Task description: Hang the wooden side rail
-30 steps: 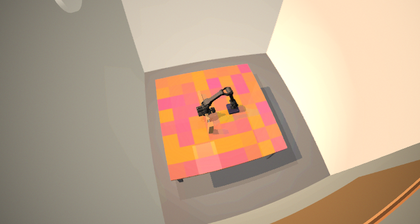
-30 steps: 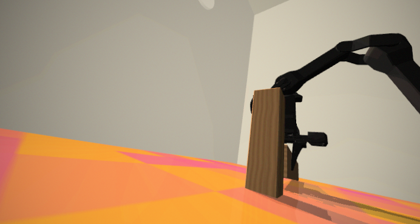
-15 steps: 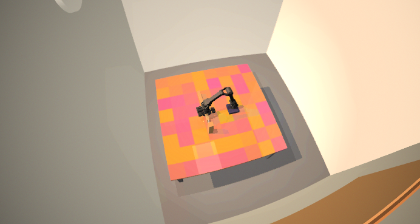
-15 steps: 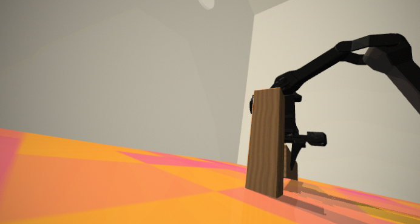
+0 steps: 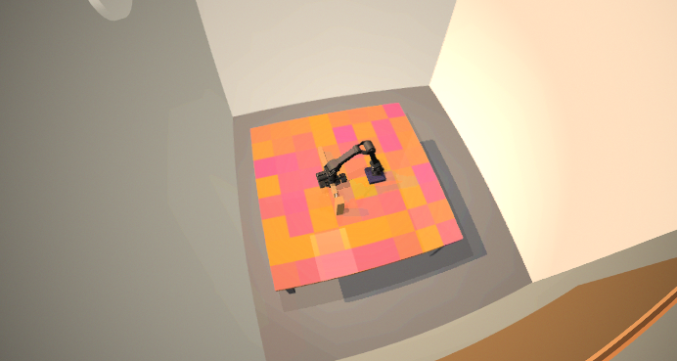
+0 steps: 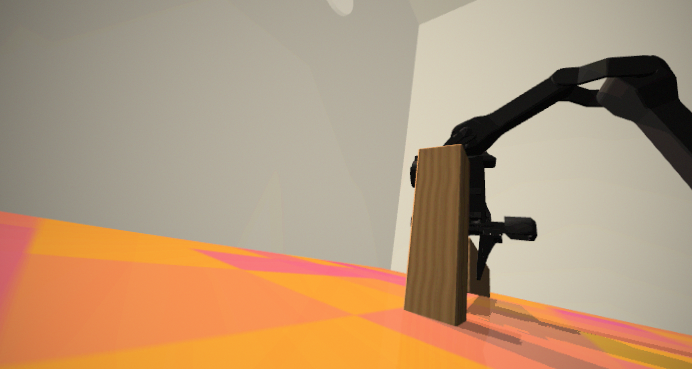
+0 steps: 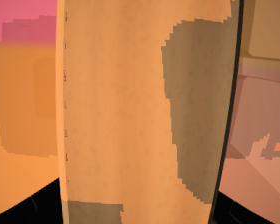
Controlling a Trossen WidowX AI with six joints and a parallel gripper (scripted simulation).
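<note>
The wooden headboard post is 170 mm to the left of my gripper tip, 40 mm behind it and 40 mm above it.
</note>
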